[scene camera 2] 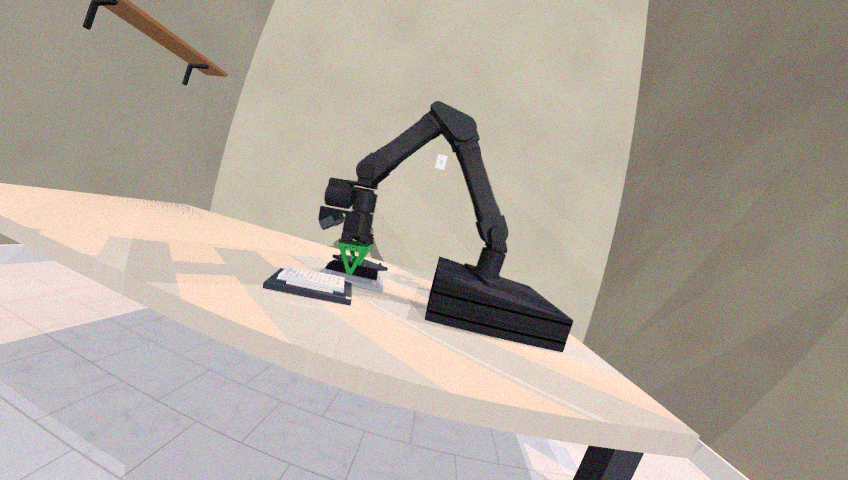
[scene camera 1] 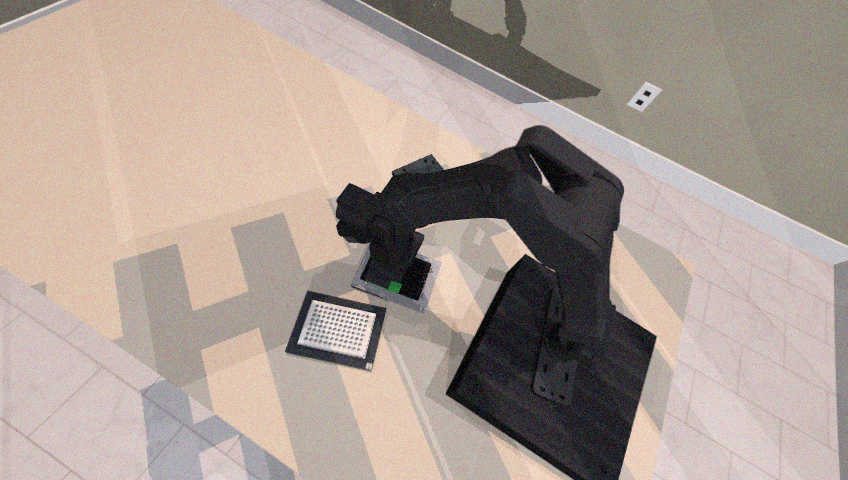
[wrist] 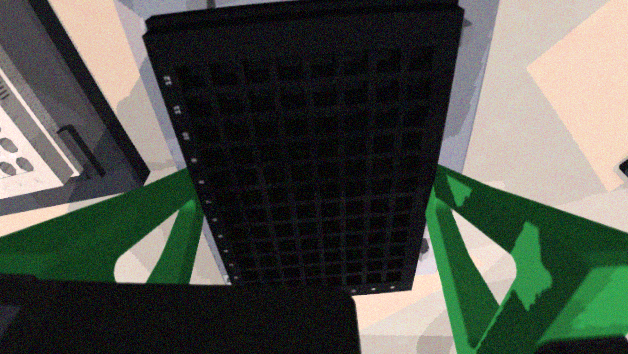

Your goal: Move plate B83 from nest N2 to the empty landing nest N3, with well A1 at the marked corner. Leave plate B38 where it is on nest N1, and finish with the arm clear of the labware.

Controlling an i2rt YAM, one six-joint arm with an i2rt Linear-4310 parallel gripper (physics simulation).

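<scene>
My gripper [scene camera 1: 394,286] [scene camera 2: 351,268] [wrist: 314,177] has green fingers and is shut on a black well plate [scene camera 1: 418,280] [scene camera 2: 367,271] [wrist: 325,125] by its two long sides. Column 12 is at the top of the wrist view. The plate is in or low over a silver-grey nest [scene camera 1: 433,282] [scene camera 2: 371,284] [wrist: 480,50]; I cannot tell whether it touches. A white well plate [scene camera 1: 337,328] [scene camera 2: 312,279] [wrist: 20,175] sits in a dark nest [scene camera 1: 379,333] [scene camera 2: 315,296] [wrist: 92,85] beside it. Plate and nest names are not readable.
A dark grey flat piece with holes [scene camera 1: 419,165] shows partly behind the forearm. The arm's black base box [scene camera 1: 499,368] [scene camera 2: 493,312] stands to the right of the nests. A wall shelf [scene camera 2: 166,38] hangs at the upper left in scene camera 2.
</scene>
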